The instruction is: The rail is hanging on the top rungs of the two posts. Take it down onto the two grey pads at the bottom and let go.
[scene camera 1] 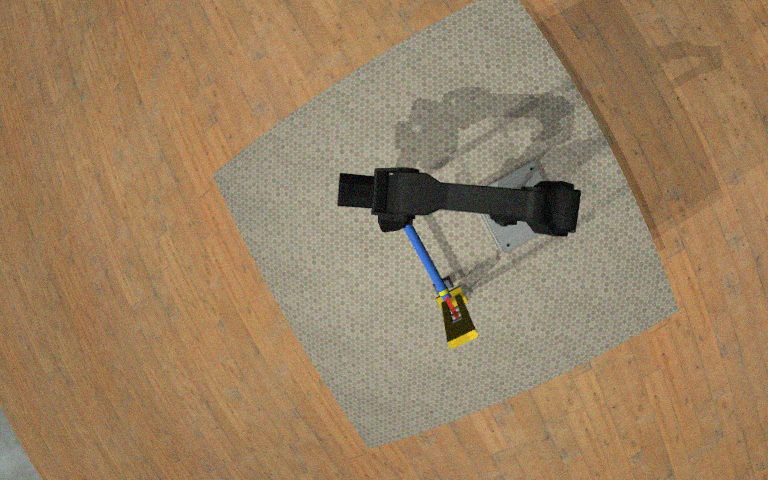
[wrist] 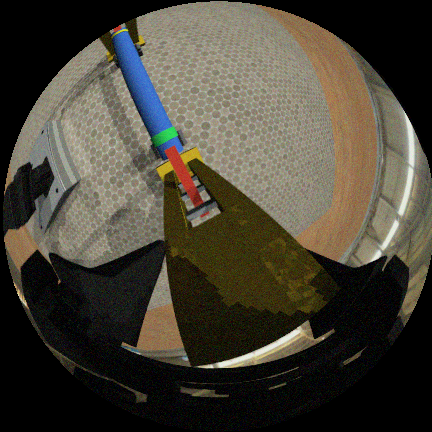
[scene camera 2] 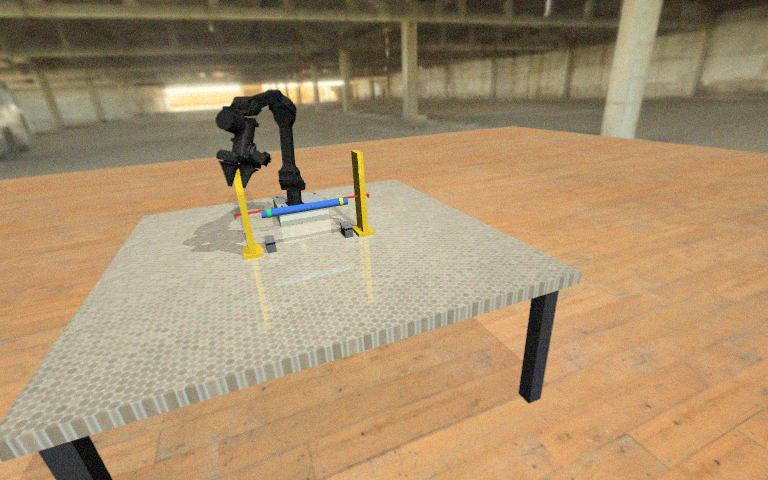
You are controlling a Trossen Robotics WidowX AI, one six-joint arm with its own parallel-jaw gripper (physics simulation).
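Where they show: gripper, fingertip midpoint: (wrist: pixel 227 249); arm's base, origin of the base link: (wrist: pixel 45 176) (scene camera 2: pixel 294 203).
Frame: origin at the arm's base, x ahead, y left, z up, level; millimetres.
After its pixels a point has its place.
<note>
The blue rail (scene camera 1: pixel 424 257) {x 261, y -7, z 69 mm} (scene camera 2: pixel 305 207) {x 272, y -22, z 60 mm} (wrist: pixel 142 95) {x 253, y -85, z 69 mm} hangs between the yellow left post (scene camera 2: pixel 245 217) {x 279, y -220, z 65 mm} (wrist: pixel 235 280) {x 244, y -207, z 191 mm} and right post (scene camera 1: pixel 461 328) {x 269, y 172, z 190 mm} (scene camera 2: pixel 360 189) {x 309, y 171, z 99 mm}. It has a green band at the left post's end, a yellow band at the other, and thin red ends reaching into the posts about halfway up; I cannot tell which rungs bear them. A grey pad (scene camera 2: pixel 270 243) {x 273, y -158, z -42 mm} and another grey pad (scene camera 2: pixel 346 229) {x 296, y 110, z -43 mm} stand below, near the post feet. My gripper (scene camera 2: pixel 237 182) {x 247, y -224, z 158 mm} (wrist: pixel 227 249) {x 247, y -224, z 158 mm} is open and empty, pointing down at the left post's top, well above the rail. The arm hides the left post in scene camera 1.
The arm's grey base plate (scene camera 1: pixel 515 229) {x -8, y 82, z -5 mm} (wrist: pixel 55 175) {x 38, y -34, z 3 mm} is behind the rail. The posts stand upright on the tiled table (scene camera 1: pixel 339 316) {x 648, y 29, z -75 mm} (scene camera 2: pixel 317 316) {x 722, y -137, z -75 mm}, with the post top close to my fingers. The table's edge (scene camera 2: pixel 317 362) {x 838, y -177, z -107 mm} drops to a wooden floor (scene camera 2: pixel 651 316).
</note>
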